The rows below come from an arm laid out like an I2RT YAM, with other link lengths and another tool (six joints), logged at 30 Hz.
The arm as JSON. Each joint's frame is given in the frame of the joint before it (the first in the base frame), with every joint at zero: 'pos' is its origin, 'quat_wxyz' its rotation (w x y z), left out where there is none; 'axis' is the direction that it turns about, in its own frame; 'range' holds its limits. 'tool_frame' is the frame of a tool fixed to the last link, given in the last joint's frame.
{
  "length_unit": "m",
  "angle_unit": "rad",
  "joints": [
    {
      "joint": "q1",
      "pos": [
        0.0,
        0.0,
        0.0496
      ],
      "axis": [
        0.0,
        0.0,
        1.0
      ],
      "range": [
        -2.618,
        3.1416
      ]
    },
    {
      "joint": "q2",
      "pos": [
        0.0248,
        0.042,
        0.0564
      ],
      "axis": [
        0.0,
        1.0,
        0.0
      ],
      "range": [
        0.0,
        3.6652
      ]
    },
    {
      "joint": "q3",
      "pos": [
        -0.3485,
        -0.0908,
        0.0
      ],
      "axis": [
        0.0,
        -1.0,
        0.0
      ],
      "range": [
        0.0,
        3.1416
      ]
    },
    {
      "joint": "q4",
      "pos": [
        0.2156,
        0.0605,
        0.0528
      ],
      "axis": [
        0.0,
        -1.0,
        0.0
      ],
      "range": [
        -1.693,
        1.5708
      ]
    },
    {
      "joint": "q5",
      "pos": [
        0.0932,
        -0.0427,
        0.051
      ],
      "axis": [
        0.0,
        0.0,
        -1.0
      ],
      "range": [
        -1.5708,
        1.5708
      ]
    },
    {
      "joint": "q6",
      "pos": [
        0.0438,
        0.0,
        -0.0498
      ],
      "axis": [
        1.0,
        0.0,
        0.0
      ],
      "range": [
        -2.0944,
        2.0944
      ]
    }
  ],
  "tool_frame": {
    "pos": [
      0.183,
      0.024,
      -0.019
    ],
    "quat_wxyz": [
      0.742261,
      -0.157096,
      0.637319,
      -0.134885
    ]
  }
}
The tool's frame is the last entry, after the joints.
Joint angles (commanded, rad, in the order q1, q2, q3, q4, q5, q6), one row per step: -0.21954 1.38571 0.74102 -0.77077 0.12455 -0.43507; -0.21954 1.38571 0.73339 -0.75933 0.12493 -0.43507; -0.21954 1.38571 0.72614 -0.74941 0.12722 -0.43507; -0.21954 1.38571 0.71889 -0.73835 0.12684 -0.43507; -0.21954 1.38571 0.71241 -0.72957 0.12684 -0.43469; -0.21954 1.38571 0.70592 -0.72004 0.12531 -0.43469; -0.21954 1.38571 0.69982 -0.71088 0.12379 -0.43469; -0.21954 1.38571 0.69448 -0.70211 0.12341 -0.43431; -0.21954 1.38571 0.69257 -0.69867 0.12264 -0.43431; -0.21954 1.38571 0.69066 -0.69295 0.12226 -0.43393; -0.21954 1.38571 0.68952 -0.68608 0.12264 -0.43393; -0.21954 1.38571 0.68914 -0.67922 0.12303 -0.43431
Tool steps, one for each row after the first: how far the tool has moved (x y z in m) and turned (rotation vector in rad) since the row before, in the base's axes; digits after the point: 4 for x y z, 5 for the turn. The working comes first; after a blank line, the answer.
Tool pose at each row, in the base's axes (x y z in m, rotation vector in rad; the steps are taken from these numbers as rounded here): 0.1740 -0.0855 0.0410 -0.91616 2.77333 -0.20463; 0.1745 -0.0857 0.0396 -0.91508 2.77021 -0.20778; 0.1746 -0.0862 0.0382 -0.91451 2.76887 -0.21260; 0.1751 -0.0863 0.0368 -0.91335 2.76543 -0.21475; 0.1753 -0.0863 0.0356 -0.91214 2.76358 -0.21637; 0.1757 -0.0860 0.0344 -0.91112 2.76033 -0.21650; 0.1762 -0.0858 0.0332 -0.91010 2.75705 -0.21665; 0.1768 -0.0858 0.0322 -0.90853 2.75406 -0.21855; 0.1771 -0.0857 0.0319 -0.90802 2.75242 -0.21861; 0.1781 -0.0858 0.0316 -0.90635 2.74910 -0.22076; 0.1798 -0.0863 0.0316 -0.90471 2.74431 -0.22518; 0.1817 -0.0868 0.0317 -0.90338 2.73874 -0.23011

0.0005 -0.0002 -0.0014 -0.00119 -0.00364 -0.00006; 0.0001 -0.0005 -0.0014 -0.00279 -0.00211 -0.00036; 0.0005 -0.0001 -0.0014 -0.00046 -0.00380 0.00006; 0.0002 0.0000 -0.0012 -0.00046 -0.00230 -0.00037; 0.0004 0.0003 -0.0012 0.00081 -0.00329 0.00026; 0.0005 0.0002 -0.0012 0.00080 -0.00332 0.00026; 0.0006 0.0000 -0.0010 -0.00033 -0.00349 -0.00031; 0.0003 0.0001 -0.0003 0.00041 -0.00166 0.00013; 0.0010 -0.0001 -0.0003 -0.00041 -0.00386 -0.00030; 0.0017 -0.0005 0.0000 -0.00161 -0.00551 -0.00007; 0.0019 -0.0005 0.0001 -0.00185 -0.00618 0.00029
